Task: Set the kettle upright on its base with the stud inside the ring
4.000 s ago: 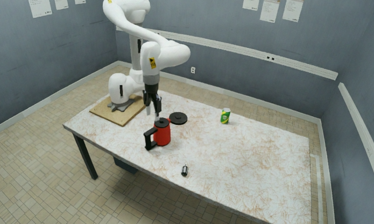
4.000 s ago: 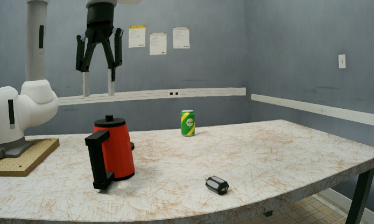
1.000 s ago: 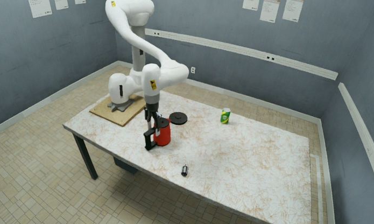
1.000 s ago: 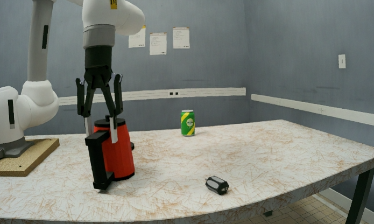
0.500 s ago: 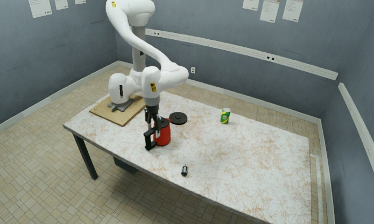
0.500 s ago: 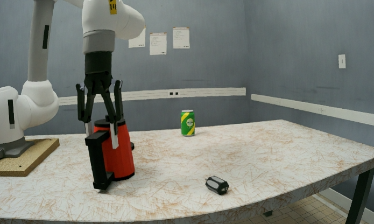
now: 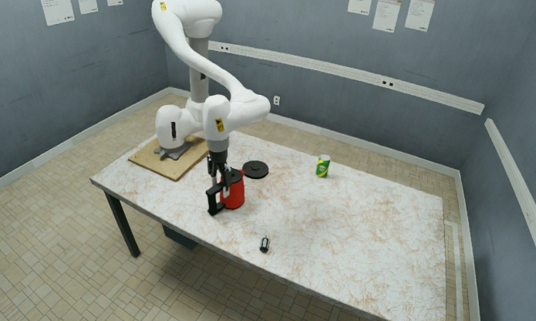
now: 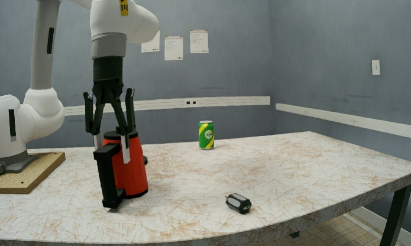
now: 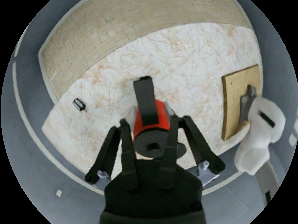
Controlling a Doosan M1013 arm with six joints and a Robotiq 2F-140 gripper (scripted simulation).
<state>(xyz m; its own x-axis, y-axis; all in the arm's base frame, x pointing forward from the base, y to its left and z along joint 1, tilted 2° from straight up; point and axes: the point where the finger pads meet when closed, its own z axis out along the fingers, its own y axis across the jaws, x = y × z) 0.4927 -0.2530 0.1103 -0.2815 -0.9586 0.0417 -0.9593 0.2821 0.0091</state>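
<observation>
The red kettle is 10 mm ahead of my hand, 30 mm to the left of it and 50 mm below it. The rest, counted from my hand: yellow can (360 mm ahead, 480 mm to the left, 70 mm below); small black object (270 mm ahead, 100 mm to the right, 120 mm below); kettle base (20 mm ahead, 340 mm to the left, 120 mm below).
</observation>
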